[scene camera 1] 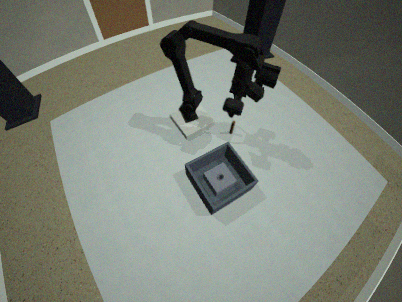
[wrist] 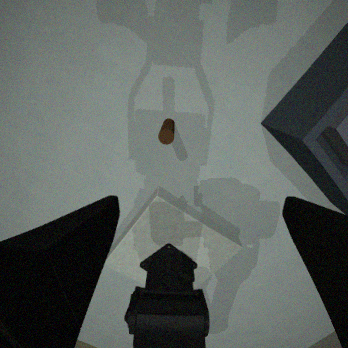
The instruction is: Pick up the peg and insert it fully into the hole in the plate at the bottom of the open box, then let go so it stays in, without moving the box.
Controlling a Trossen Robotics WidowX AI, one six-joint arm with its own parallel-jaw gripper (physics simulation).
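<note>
The brown peg stands upright on the white surface, behind the box in the scene view. My gripper is open and empty. In the scene view it hangs above the peg; in the wrist view the peg shows ahead of the fingertips, a little left of midway between them. The open grey box stands apart from the peg, at the right edge of the wrist view. The plate lies at the bottom of the box, and its dark round hole shows in the scene view.
The arm's pale square base plate lies near the peg. A dark pillar rises behind the arm, and another dark pillar stands at the left. Shadows of the arm fall around the peg on the white surface.
</note>
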